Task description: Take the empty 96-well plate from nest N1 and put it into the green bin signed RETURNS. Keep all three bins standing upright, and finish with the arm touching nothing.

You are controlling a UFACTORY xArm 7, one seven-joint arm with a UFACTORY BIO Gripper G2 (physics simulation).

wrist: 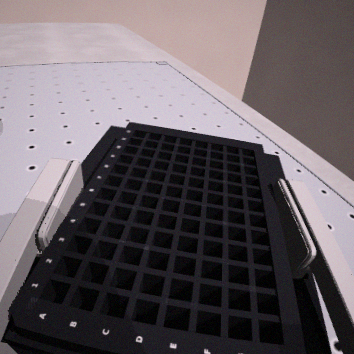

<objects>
my gripper: 179,182
black 96-well plate: 177,235
</objects>
